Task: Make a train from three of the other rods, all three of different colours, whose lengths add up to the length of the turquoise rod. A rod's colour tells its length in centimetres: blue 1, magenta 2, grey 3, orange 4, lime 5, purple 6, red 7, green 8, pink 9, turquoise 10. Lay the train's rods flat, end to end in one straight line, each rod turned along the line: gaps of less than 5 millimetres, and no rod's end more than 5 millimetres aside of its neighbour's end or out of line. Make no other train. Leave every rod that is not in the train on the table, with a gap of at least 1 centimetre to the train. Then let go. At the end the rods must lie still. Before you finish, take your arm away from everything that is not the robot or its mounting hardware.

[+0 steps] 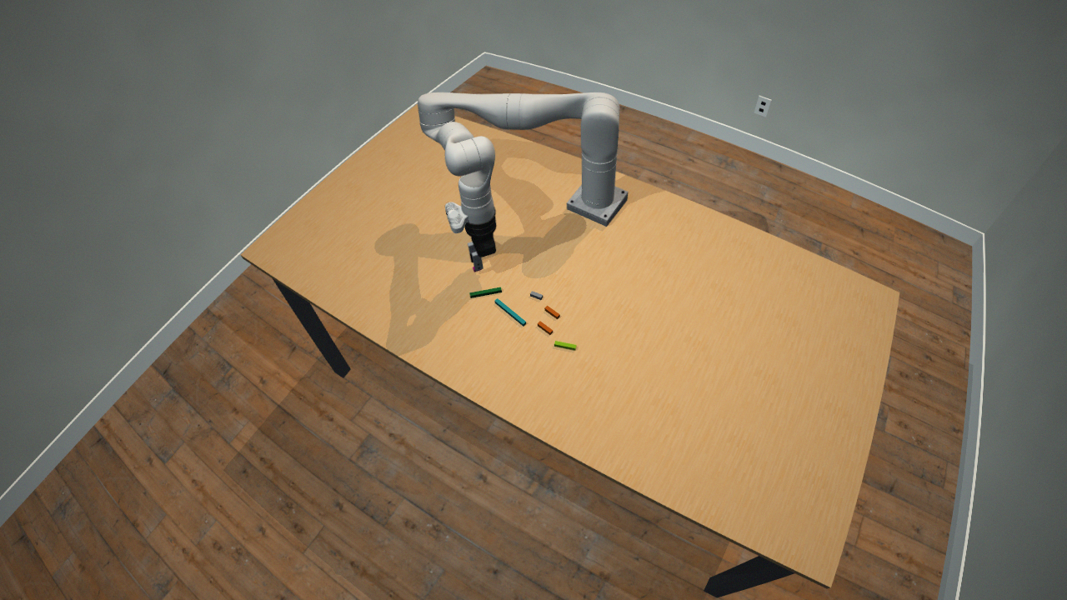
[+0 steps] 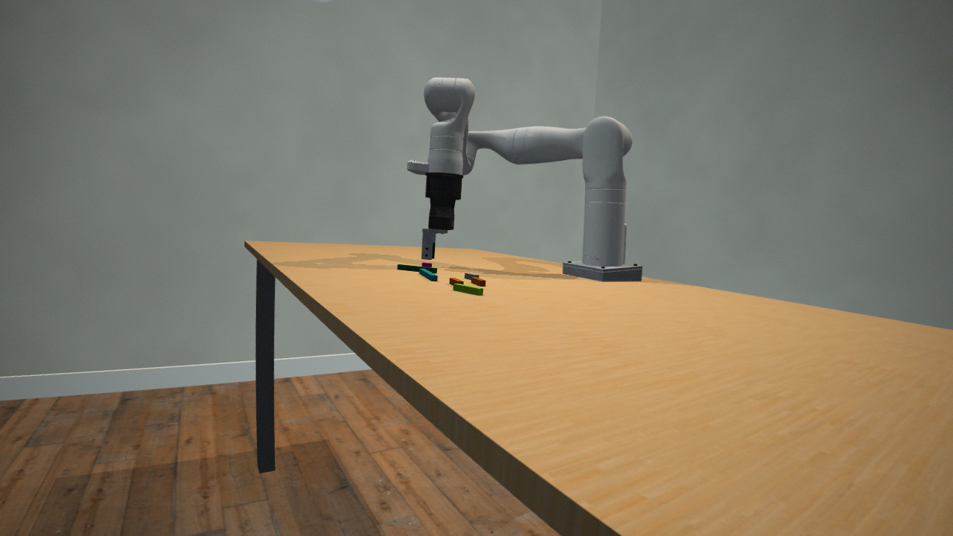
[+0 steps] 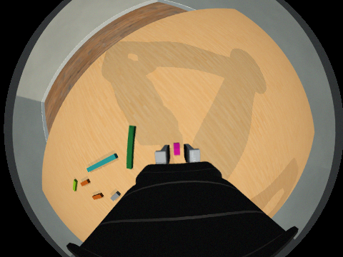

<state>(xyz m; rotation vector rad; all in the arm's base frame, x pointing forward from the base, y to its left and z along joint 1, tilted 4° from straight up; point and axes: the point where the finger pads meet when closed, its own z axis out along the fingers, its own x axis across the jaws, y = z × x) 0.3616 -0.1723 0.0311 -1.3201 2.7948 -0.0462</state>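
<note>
The magenta rod lies 30 mm below my hand. From my hand the other things lie so: green rod: 60 mm to the left, 60 mm ahead, 30 mm below; grey rod: 180 mm to the left, 30 mm below, 10 mm ahead; turquoise rod: 140 mm to the left, 80 mm ahead, 30 mm below.
</note>
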